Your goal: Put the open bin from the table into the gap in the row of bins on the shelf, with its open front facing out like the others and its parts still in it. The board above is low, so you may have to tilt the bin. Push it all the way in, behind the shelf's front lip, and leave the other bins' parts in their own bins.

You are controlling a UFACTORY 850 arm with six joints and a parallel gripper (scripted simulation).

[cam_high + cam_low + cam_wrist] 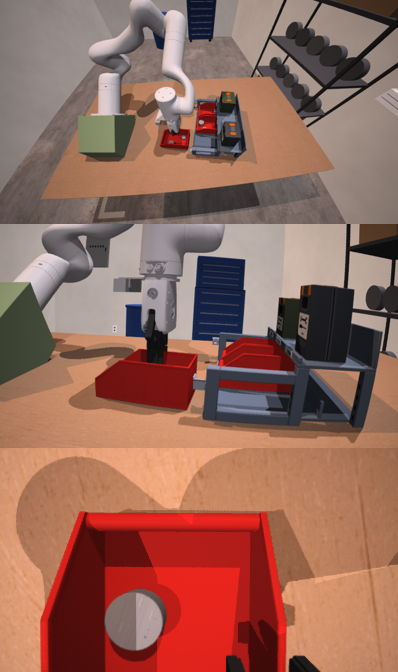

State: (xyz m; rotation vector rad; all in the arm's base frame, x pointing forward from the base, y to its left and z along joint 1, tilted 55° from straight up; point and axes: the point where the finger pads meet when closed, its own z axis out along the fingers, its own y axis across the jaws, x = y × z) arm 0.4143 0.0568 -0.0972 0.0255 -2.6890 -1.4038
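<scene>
Right now the grey disc is 7 cm to the right of my hand, 5 cm below it and 3 cm behind it. Also, from my hand: grey shelf (24 cm ahead, 6 cm to the left).
</scene>
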